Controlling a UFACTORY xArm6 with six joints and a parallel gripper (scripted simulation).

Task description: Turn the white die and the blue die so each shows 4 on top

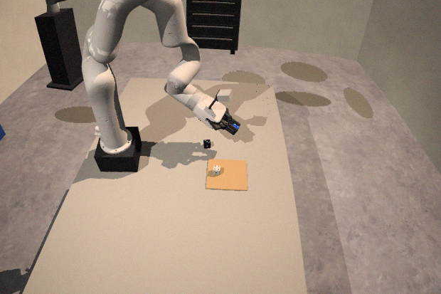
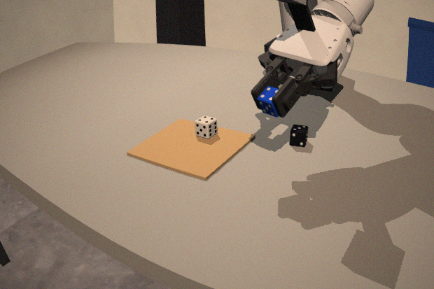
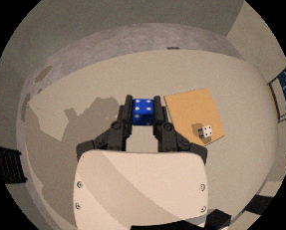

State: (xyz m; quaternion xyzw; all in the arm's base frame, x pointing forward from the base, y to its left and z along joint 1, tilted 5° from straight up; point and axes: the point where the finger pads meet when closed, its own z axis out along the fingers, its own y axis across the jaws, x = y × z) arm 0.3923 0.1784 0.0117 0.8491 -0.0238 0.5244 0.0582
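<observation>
The black die lies 90 mm behind my hand, 10 mm to the right of it and 100 mm below it. From my hand the other things lie so: white die 20 mm behind, 140 mm to the right, 90 mm below; blue die 10 mm ahead, 10 mm below; orange mat 10 mm ahead, 140 mm to the right, 110 mm below.
</observation>
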